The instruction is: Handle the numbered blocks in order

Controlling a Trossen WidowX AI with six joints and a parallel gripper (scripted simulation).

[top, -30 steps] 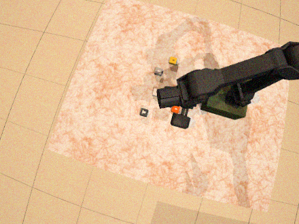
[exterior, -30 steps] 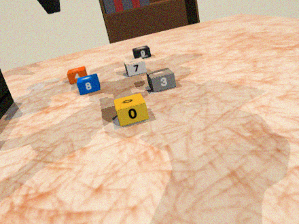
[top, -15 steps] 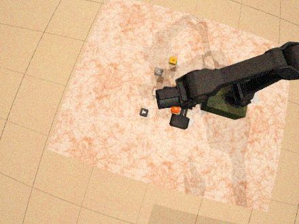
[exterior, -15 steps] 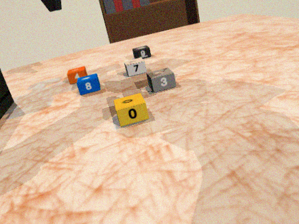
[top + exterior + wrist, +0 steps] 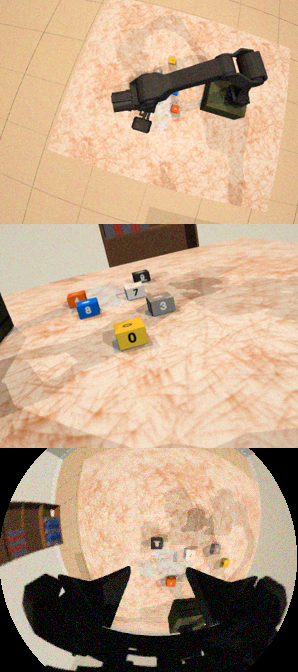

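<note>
Now: gripper tip 29 cm to the left of the yellow block, 12 cm above it and 1 cm past it. Also, from my gripper tip: white block: 12 cm below, 11 cm to the right; orange block: 12 cm below, 11 cm behind, 7 cm to the right; black block: 12 cm below, 2 cm ahead.
</note>
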